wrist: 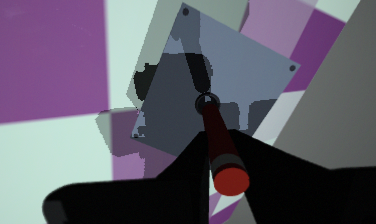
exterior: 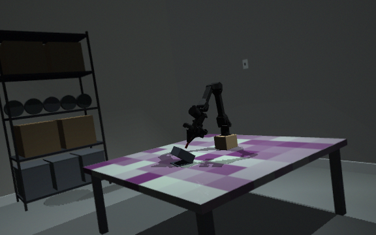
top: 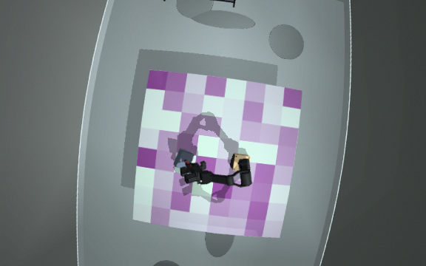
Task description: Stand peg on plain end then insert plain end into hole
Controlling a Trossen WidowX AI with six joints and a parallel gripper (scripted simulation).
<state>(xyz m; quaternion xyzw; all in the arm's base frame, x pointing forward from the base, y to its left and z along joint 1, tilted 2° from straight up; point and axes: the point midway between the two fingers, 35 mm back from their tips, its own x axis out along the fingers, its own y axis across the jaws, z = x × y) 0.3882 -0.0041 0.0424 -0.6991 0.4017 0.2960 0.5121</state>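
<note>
My gripper tip is now 4 cm short of the grey sloped panel, 2 cm to the left of it and 7 cm above it. Round my gripper tip: red peg (1 cm behind, 1 cm to the left, 1 cm above).
</note>
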